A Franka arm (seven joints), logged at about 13 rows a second.
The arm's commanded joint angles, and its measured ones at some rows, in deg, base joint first. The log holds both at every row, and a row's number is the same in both.
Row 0, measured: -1.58, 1.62, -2.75, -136.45, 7.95, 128.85, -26.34
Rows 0 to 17, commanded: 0.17, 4.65, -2.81, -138.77, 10.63, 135.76, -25.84; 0.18, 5.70, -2.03, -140.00, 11.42, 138.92, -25.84; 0.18, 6.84, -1.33, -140.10, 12.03, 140.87, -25.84; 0.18, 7.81, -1.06, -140.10, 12.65, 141.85, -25.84; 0.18, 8.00, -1.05, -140.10, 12.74, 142.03, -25.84; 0.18, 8.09, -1.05, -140.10, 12.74, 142.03, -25.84; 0.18, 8.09, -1.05, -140.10, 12.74, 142.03, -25.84; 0.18, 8.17, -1.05, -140.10, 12.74, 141.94, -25.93; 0.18, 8.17, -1.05, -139.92, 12.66, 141.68, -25.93; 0.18, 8.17, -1.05, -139.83, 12.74, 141.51, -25.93; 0.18, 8.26, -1.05, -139.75, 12.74, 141.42, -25.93; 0.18, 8.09, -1.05, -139.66, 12.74, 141.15, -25.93; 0.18, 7.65, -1.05, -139.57, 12.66, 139.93, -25.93; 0.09, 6.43, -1.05, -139.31, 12.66, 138.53, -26.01; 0.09, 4.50, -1.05, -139.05, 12.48, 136.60, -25.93; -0.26, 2.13, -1.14, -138.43, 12.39, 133.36, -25.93; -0.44, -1.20, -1.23, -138.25, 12.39, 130.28, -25.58; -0.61, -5.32, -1.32, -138.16, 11.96, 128.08, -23.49
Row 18, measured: -0.40, 3.48, -1.03, -137.62, 11.54, 133.35, -25.69
